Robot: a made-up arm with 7 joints. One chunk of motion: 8 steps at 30 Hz.
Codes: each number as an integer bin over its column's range. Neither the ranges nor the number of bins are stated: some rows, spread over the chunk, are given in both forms.
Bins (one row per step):
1: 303 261 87 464 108 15 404
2: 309 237 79 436 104 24 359
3: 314 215 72 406 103 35 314
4: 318 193 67 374 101 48 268
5: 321 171 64 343 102 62 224
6: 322 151 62 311 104 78 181
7: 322 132 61 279 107 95 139
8: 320 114 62 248 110 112 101
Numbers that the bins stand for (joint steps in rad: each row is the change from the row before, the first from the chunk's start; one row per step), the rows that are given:
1: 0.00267 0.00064 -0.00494 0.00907 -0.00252 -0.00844 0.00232
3: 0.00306 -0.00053 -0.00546 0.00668 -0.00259 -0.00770 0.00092
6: 0.00334 -0.00216 -0.00582 0.00278 -0.00258 -0.00610 -0.00117
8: 0.00327 -0.00310 -0.00582 0.00019 -0.00249 -0.00484 -0.00242
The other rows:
2: 0.00288 0.00003 -0.00522 0.00792 -0.00258 -0.00811 0.00162
4: 0.00320 -0.00109 -0.00564 0.00537 -0.00262 -0.00722 0.00020
5: 0.00331 -0.00165 -0.00575 0.00410 -0.00260 -0.00669 -0.00049
7: 0.00334 -0.00264 -0.00585 0.00147 -0.00253 -0.00547 -0.00182

